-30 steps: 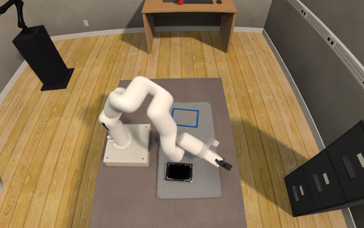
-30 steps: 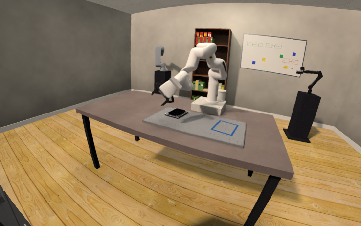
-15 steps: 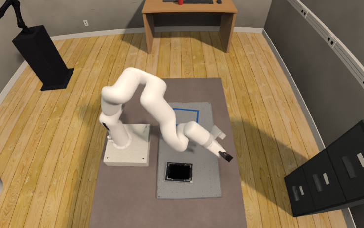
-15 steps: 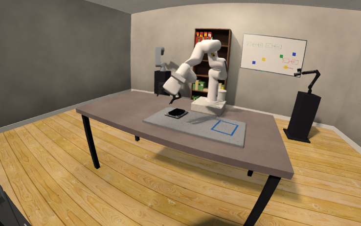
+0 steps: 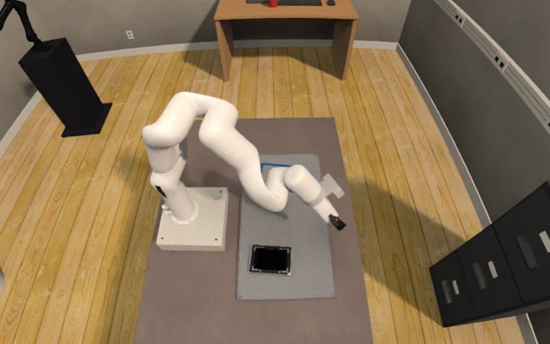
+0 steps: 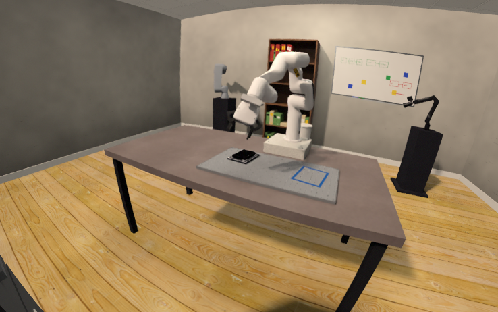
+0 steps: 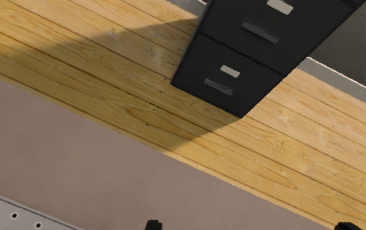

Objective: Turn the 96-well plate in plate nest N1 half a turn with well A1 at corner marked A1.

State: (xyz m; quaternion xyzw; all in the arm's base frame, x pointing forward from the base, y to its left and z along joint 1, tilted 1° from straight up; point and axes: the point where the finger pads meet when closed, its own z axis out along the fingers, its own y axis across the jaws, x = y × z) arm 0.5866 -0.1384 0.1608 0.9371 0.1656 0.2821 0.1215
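Right now my hand is 240 mm past the black 96-well plate, 190 mm above it and 70 mm to the left of it. Round my hand: plate nest N1 (240 mm behind, 200 mm below, 70 mm to the right).
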